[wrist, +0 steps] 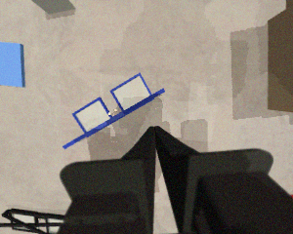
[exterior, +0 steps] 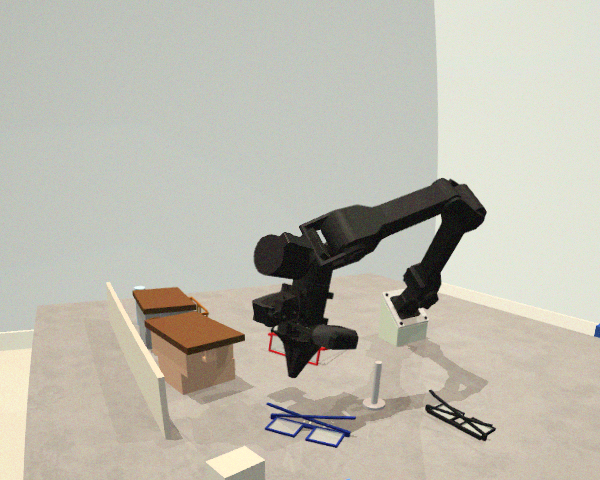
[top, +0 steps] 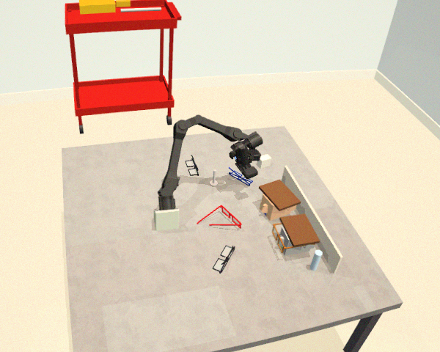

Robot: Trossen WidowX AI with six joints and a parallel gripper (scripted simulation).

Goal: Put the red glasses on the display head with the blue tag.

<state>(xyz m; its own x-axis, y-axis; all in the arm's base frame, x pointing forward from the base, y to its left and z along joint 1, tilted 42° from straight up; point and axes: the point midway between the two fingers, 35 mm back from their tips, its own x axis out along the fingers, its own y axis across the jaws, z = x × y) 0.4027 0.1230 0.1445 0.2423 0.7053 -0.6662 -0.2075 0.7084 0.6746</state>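
Right now my gripper tip is 140 mm past the white post, 50 mm above it and 40 mm to the right of it. Also, from my gripper tip: blue card: 240 mm to the left, 70 mm below, 50 mm ahead; then skin-coloured display head: 200 mm to the right, 80 mm ahead, 20 mm below; then cream cube: 160 mm ahead, 150 mm to the left, 50 mm below.
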